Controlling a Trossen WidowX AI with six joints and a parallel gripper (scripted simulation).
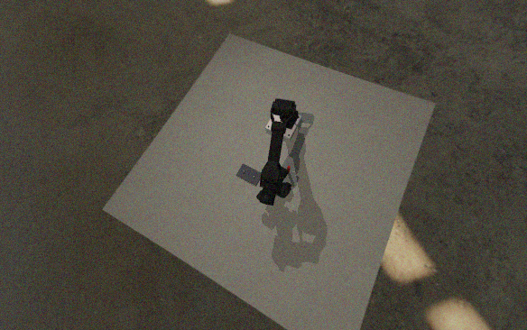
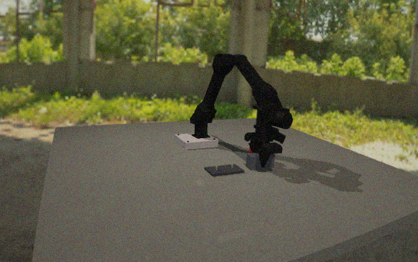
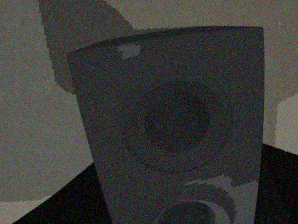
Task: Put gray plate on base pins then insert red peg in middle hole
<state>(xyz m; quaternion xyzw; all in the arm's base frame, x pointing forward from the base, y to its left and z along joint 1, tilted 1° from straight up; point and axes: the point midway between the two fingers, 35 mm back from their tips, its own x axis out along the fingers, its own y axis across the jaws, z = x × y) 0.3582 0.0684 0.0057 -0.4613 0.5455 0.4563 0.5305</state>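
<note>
Now: gripper tip 110 mm past the red peg, 30 mm to the right of it and 30 mm below it. The rest, counted from my gripper tip: gray plate 30 mm above.
</note>
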